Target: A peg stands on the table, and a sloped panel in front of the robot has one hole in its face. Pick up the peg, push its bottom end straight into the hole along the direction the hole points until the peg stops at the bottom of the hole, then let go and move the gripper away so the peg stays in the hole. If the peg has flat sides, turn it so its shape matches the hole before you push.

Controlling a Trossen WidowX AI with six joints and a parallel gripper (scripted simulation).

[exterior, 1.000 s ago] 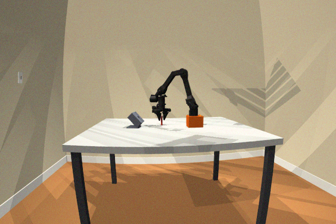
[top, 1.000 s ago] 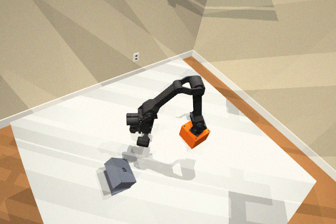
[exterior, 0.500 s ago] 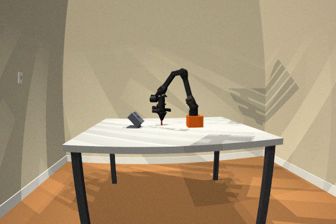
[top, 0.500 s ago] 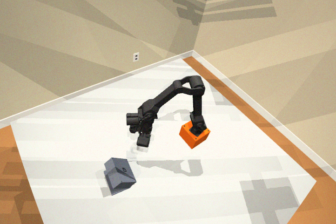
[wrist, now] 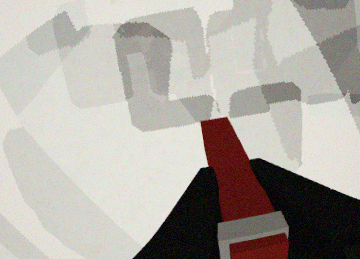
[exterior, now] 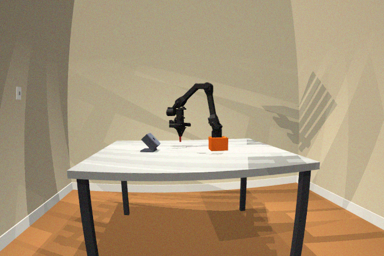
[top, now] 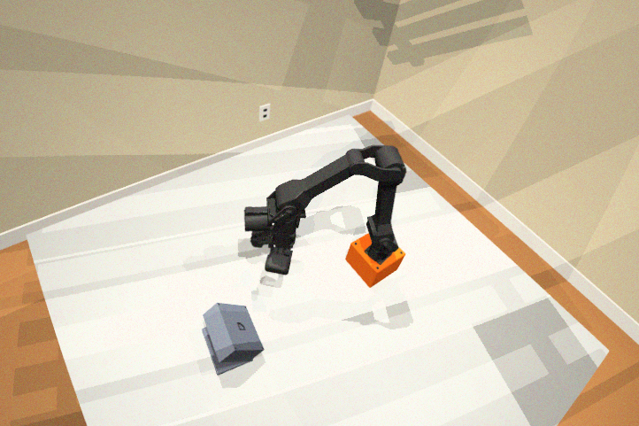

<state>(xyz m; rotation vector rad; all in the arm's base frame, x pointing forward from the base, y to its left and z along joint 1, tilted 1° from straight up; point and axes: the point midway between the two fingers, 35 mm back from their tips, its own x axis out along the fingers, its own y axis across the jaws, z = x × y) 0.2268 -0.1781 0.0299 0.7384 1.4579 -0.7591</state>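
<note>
My gripper tip is now 230 mm short of the grey sloped panel, 70 mm to the right of it and 20 mm above it. Round my gripper tip: red flat-sided peg 20 mm above.
</note>
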